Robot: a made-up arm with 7 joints.
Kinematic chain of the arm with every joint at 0, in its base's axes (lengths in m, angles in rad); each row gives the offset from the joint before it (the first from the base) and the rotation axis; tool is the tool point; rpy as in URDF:
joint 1: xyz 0 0 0.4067 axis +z
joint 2: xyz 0 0 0 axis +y
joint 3: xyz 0 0 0.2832 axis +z
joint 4: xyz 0.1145 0 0 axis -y
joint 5: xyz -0.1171 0 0.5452 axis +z
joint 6: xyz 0 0 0 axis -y
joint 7: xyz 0.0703 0 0 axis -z
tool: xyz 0 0 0 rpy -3.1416 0 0
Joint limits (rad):
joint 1: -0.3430..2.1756
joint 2: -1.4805..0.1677
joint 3: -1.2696..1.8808
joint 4: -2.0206..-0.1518
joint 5: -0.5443..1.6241
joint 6: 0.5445..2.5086
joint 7: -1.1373..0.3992
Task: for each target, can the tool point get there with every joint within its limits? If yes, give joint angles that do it. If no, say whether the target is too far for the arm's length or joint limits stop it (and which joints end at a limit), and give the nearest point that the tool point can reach.
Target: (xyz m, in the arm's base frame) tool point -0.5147 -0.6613 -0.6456
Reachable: no: too far | nearest point -0.4349 -0.5587 0.1570 | short by 0.813 m
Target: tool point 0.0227 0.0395 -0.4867
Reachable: no: joint limits stop it (at a limit: joint 1, joint 2, joint 3, joint 4, joint 6) | nearest point 0.0827 0.6389 0.1586 | short by 0.883 m
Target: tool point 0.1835 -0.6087 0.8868
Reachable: yes | joints 0.5042 -1.1762 -1.0054 -1.6905 -0.1098 1.3006 0.2044
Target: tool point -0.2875 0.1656 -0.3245
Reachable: no: joint limits stop it (at a limit: joint 2, joint 3, joint 4, joint 6) | nearest point -0.5611 0.3232 0.1559 | short by 0.575 m
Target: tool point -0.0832 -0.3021 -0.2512
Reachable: no: joint limits stop it (at a limit: joint 1, joint 2, joint 3, joint 4, joint 6) | nearest point -0.4365 -0.4831 0.1541 | short by 0.567 m
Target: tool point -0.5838 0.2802 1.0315
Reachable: yes | joints 0.6648 -0.7860 1.1836 -1.1663 0.1919 1.7569 -0.3228
